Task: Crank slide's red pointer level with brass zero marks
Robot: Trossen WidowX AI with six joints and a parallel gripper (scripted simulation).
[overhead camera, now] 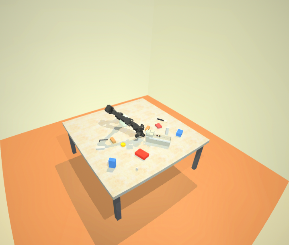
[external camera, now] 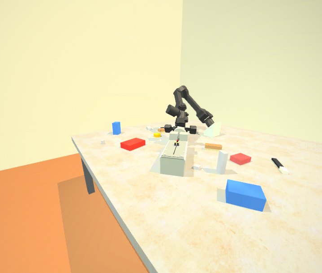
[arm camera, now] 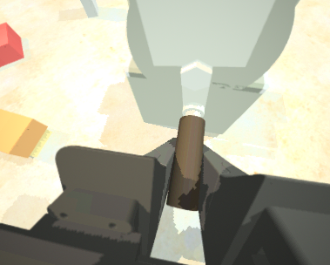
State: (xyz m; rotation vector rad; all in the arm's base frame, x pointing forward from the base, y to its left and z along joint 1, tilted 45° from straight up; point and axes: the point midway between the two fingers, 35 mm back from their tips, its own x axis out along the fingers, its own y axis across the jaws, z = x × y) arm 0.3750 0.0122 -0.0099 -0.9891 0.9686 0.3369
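Right now my gripper tip is 1 cm past the brown crank handle, 1 cm to the left of it and 3 cm below it. From my gripper tip the other things lie so: red pointer: 11 cm ahead, 9 cm to the left, 5 cm above; crank: 4 cm above; yellow disc: 3 cm behind, 25 cm to the right, 2 cm below.
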